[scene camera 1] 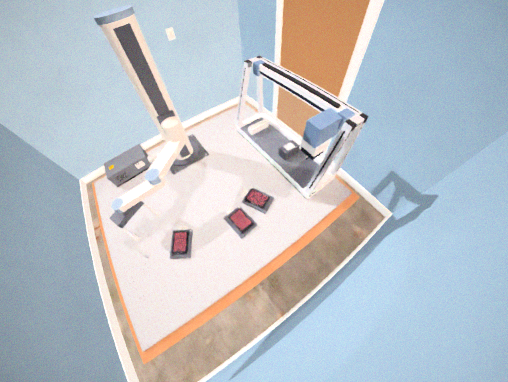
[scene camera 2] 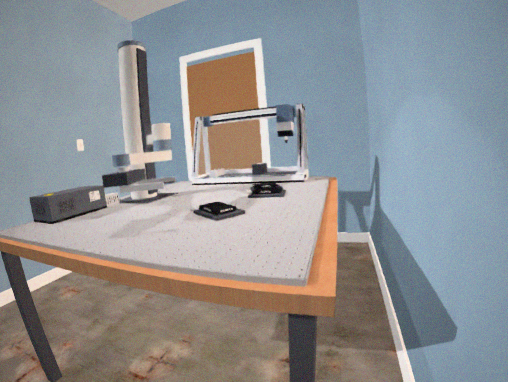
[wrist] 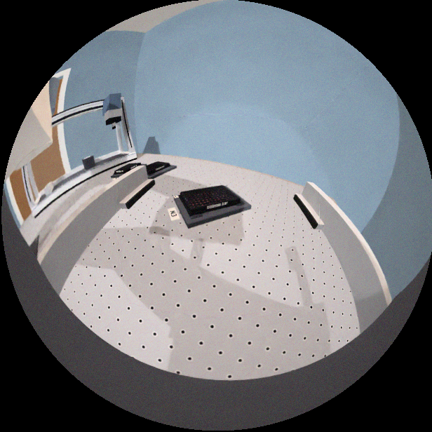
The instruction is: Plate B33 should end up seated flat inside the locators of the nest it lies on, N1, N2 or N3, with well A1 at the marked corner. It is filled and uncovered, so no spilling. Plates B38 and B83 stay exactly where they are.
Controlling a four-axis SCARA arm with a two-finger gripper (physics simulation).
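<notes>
Three dark plates with red wells lie on dark nests. One plate [scene camera 1: 181, 242] [scene camera 2: 218, 206] [wrist: 207, 199] is on the nest labelled N3 [scene camera 1: 180, 257] [wrist: 215, 217]. A middle plate [scene camera 1: 241, 219] and a back plate [scene camera 1: 258, 198] lie on the other two nests, near each other; both show small at the left in the wrist view. The plate labels are too blurred to read, so I cannot tell which is B33, nor its A1 corner or exact seating. My gripper [scene camera 1: 152, 235] [scene camera 2: 168, 183] [wrist: 224, 178] is open and empty, above the table, to the left of the N3 plate in scene camera 1.
A white-framed gantry [scene camera 1: 300, 85] [scene camera 2: 240, 116] with a blue head [scene camera 1: 322, 129] [scene camera 2: 285, 119] [wrist: 113, 106] stands at the back right. A dark grey box [scene camera 1: 126, 166] [scene camera 2: 69, 204] stands beside the arm's base. The perforated table top [scene camera 1: 200, 295] [scene camera 2: 215, 250] has an orange edge.
</notes>
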